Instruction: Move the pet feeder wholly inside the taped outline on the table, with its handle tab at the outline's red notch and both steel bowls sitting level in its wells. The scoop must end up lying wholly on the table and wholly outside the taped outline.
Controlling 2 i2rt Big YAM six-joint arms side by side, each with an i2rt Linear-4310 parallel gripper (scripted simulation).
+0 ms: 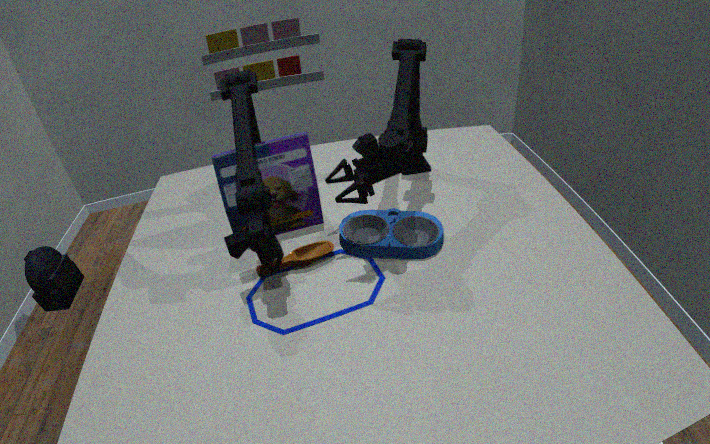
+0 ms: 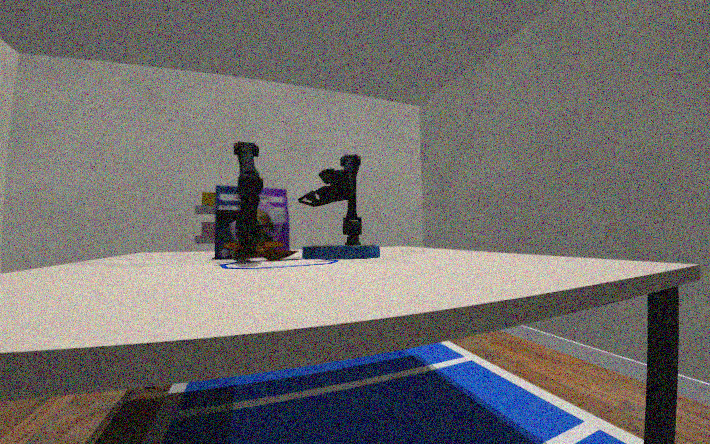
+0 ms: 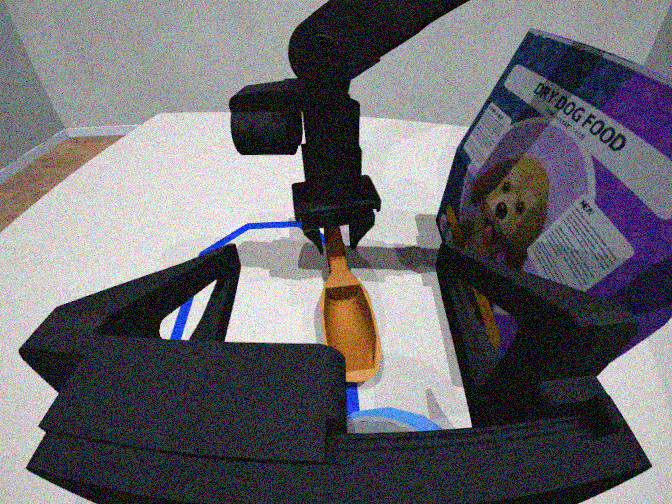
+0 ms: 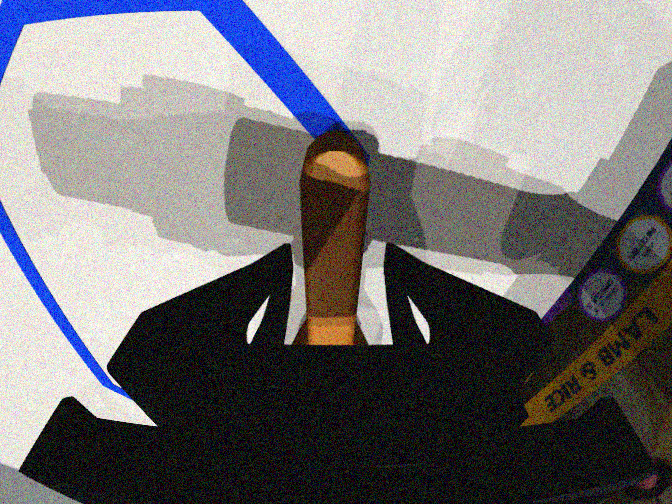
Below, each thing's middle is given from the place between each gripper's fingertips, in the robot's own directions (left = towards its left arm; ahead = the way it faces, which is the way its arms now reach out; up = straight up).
I see the orange scoop (image 4: 334,184) 20 mm behind my right hand, 90 mm to the left of it and 20 mm below it. Also, from my right hand: blue pet feeder (image 1: 389,247) (60 mm behind, 370 mm to the left, 30 mm below).
I see the blue pet feeder 30 mm behind my left hand (image 1: 330,190), 160 mm to the left of it and 220 mm below it. From my left hand the other things lie so: orange scoop (10 mm ahead, 120 mm to the right, 210 mm below).
